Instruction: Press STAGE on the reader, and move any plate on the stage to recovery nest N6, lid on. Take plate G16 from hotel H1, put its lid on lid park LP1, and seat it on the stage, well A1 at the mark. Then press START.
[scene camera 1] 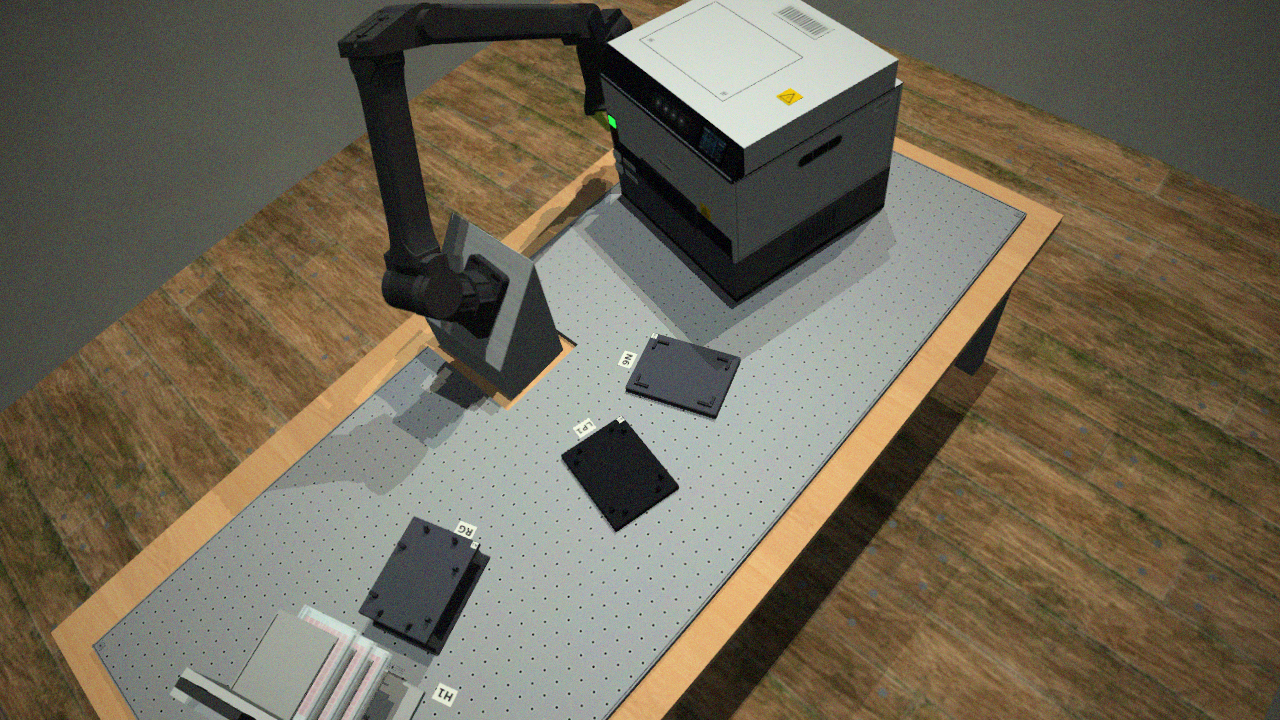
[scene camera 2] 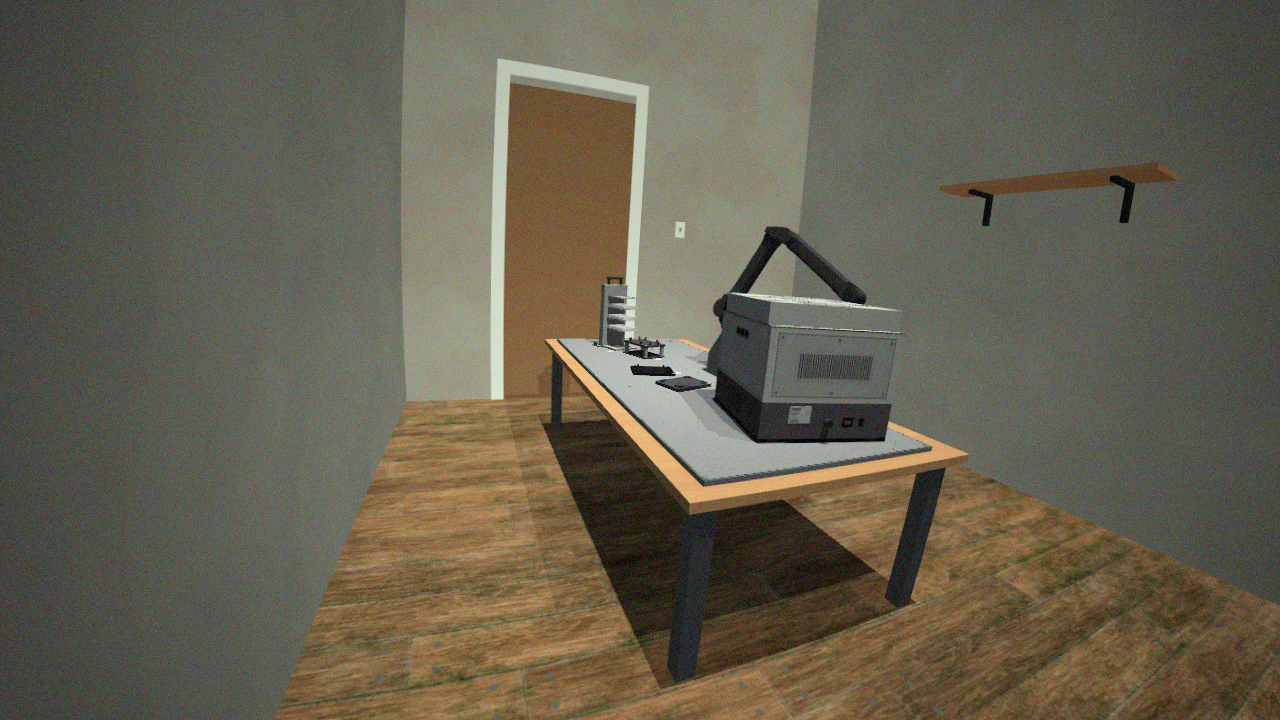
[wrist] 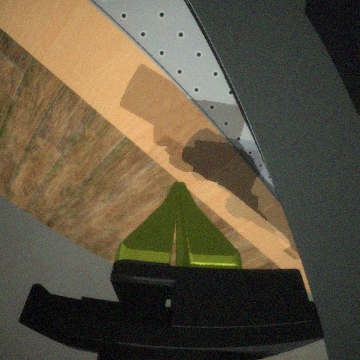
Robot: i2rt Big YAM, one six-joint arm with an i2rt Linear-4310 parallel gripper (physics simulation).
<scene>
I see my gripper (scene camera 1: 610,130) and a dark N6 pad (scene camera 1: 685,375).
My gripper also shows in the wrist view (wrist: 178,187).
</scene>
